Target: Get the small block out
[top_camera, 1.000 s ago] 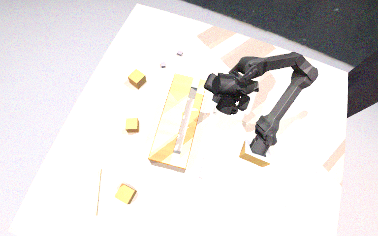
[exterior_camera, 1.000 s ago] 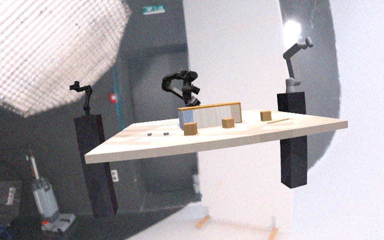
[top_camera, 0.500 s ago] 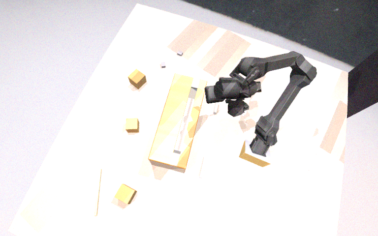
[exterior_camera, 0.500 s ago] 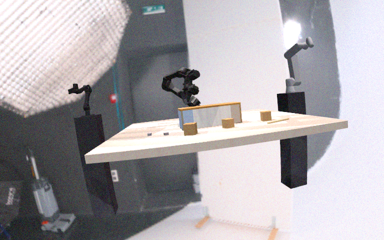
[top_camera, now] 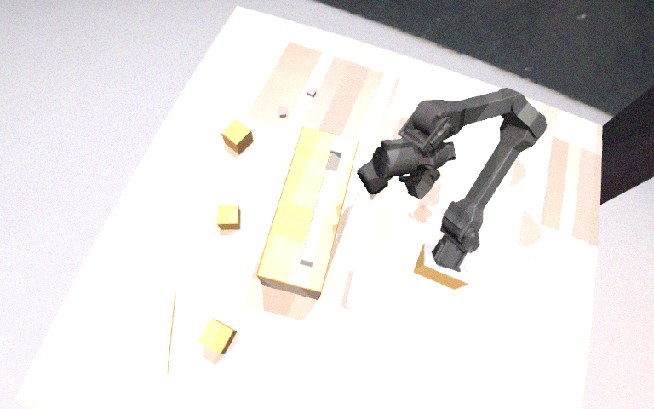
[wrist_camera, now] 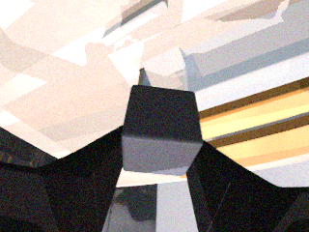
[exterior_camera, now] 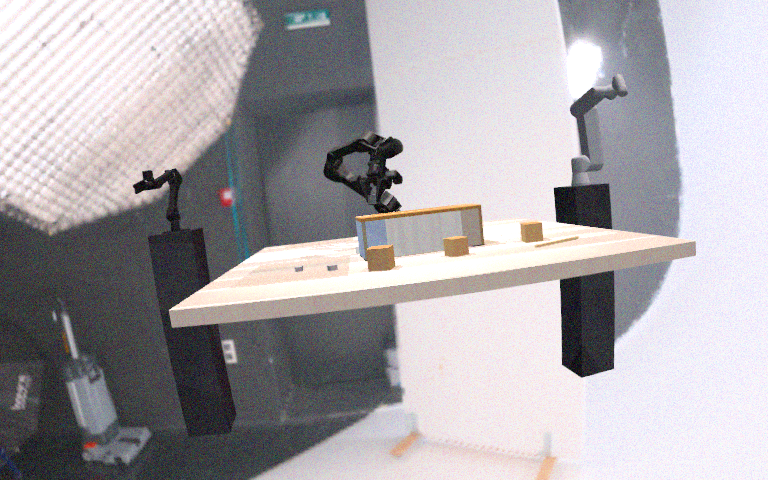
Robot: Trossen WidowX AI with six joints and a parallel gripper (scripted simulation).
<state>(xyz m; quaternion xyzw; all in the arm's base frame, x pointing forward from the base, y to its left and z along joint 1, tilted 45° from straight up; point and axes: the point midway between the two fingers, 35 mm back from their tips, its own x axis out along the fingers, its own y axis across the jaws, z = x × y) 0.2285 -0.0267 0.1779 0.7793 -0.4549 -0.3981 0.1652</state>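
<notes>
My gripper tip is 1 cm to the right of the grey block, 1 cm below it and 1 cm past it. Round my gripper tip: clear-fronted box 12 cm to the left, 11 cm below, 9 cm ahead; thin rod 49 cm to the left, 36 cm ahead, 17 cm below.
</notes>
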